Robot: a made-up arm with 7 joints.
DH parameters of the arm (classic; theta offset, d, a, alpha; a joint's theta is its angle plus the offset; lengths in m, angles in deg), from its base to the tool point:
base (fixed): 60.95 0 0.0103 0
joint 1: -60.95 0.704 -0.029 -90
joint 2: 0 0.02 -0.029 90
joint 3: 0 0.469 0.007 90
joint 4: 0 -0.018 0.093 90
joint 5: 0 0.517 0.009 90
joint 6: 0 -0.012 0.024 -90
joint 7: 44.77 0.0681 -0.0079 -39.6
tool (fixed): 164.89 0.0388 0 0
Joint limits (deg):
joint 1: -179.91..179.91
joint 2: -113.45..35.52
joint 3: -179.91..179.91
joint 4: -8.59..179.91
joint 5: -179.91..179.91
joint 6: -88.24..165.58
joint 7: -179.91..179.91
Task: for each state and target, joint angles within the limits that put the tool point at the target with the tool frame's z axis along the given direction. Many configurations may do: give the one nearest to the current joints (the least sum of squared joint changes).
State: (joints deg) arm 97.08 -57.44 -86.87 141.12 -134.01 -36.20 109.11
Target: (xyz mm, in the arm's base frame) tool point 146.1 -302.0 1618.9 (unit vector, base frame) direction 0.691 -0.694 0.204
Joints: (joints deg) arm 51.49 -14.62 -75.10 142.67 -153.50 -51.98 103.27
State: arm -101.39 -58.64 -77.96 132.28 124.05 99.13 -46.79
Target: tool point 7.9 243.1 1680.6 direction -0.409 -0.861 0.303
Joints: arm -121.94 -17.68 -73.36 150.06 119.58 93.80 -57.70
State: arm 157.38 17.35 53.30 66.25 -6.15 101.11 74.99
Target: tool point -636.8 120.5 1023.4 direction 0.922 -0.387 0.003
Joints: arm 136.05 35.44 45.21 102.93 0.99 121.87 71.28
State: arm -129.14 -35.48 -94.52 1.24 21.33 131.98 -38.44
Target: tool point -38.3 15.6 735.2 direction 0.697 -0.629 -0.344
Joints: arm -142.48 -56.48 -62.39 8.86 43.97 107.91 -57.31
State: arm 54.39 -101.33 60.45 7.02 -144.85 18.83 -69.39
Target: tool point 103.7 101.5 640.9 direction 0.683 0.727 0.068
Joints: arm 9.96 -73.86 61.64 -8.59 -126.90 28.16 -37.42
